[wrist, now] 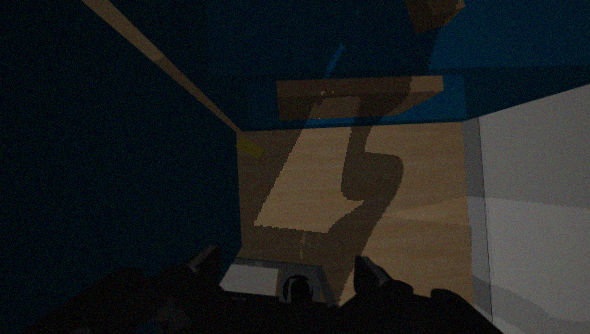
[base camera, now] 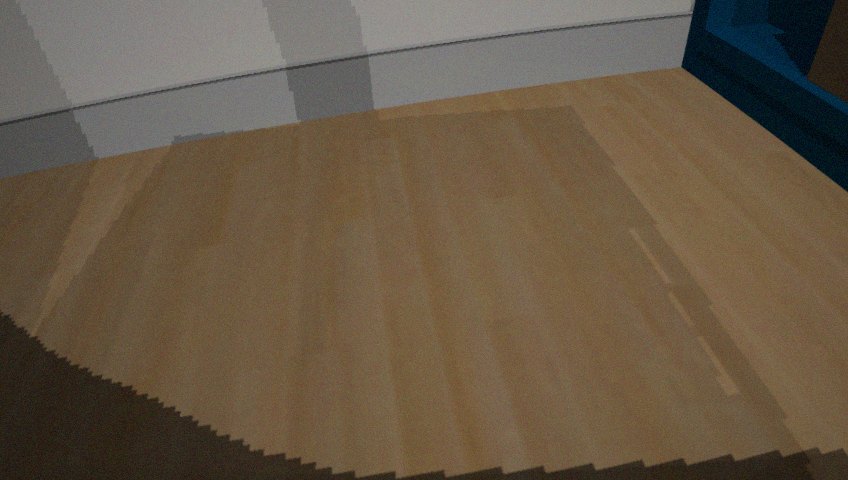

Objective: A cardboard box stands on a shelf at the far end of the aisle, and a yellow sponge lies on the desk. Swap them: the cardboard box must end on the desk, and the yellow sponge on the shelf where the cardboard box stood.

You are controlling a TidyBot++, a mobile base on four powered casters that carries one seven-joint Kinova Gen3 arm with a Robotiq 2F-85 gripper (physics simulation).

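Frame: origin at the arm's base, x ahead, y left, z up, level; centimetres.
Seen in the pictures: gripper, between the fingertips: [wrist: 287, 266].
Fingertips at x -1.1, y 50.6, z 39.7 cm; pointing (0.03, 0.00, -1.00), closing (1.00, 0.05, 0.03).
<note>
Pixels of each thing's top centre, then the offset from my fingertips to it. "spot": a spot on its surface instead. Level surfaces: height alone.
- small brown box, a spot on its surface: [wrist: 435, 16] spot: dx +20.6, dy +34.6, dz -21.5 cm
- yellow sponge, centre of its top: [wrist: 249, 147] dx -15.2, dy +13.9, dz -73.1 cm
- wooden floor, height of its surface: dz -79.3 cm
- larger brown block, centre of its top: [wrist: 358, 39] dx +14.0, dy +43.3, dz -44.7 cm
A small brown box [wrist: 435, 16], apparently the cardboard box, shows at the top right of the wrist view, cut off by the frame's edge, against the dark blue shelf unit [wrist: 520, 75] [base camera: 767, 89]. A yellow patch, apparently the yellow sponge [wrist: 250, 148], lies in shadow on the wooden floor [wrist: 425, 175] [base camera: 416, 267], at the foot of the dark blue surface on the left. My gripper [wrist: 287, 266] is open and empty, above the floor and apart from both. The desk cannot be made out in either view.
A larger brown block [wrist: 360, 97] sits low in the blue shelf unit. A dark blue side [wrist: 125, 175] rises at the left of the wrist view. A pale wall [wrist: 540, 150] [base camera: 476, 17] stands at the right there. The robot's base [wrist: 250, 280] shows between the fingers.
</note>
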